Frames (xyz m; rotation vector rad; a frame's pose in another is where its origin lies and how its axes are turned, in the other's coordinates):
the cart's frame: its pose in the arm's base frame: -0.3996 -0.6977 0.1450 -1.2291 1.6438 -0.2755
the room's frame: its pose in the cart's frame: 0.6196 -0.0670 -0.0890 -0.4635 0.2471 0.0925
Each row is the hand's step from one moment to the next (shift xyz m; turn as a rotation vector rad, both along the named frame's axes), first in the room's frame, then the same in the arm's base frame.
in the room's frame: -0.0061 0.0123 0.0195 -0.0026 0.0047 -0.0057
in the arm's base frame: -0.0008 0.0165 -0.0172 -0.0062 0.0020 0.0044
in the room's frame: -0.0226 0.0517 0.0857 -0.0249 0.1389 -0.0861
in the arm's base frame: -0.0024 0.0680 -0.0768 -0.1554 0.0423 0.0374
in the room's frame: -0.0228 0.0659 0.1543 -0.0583 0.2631 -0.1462
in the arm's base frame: 0.0161 0.0970 -0.1378 -0.2846 0.0955 0.0622
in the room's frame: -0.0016 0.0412 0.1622 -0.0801 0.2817 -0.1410
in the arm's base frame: 0.0373 0.0725 -0.1462 -0.2944 0.1229 0.0620
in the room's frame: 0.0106 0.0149 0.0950 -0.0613 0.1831 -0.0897
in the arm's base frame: 0.0277 0.0291 -0.0880 -0.1888 0.0886 0.0430
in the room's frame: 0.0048 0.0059 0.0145 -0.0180 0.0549 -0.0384
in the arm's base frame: 0.0005 0.0030 -0.0161 -0.0618 0.0222 0.0222
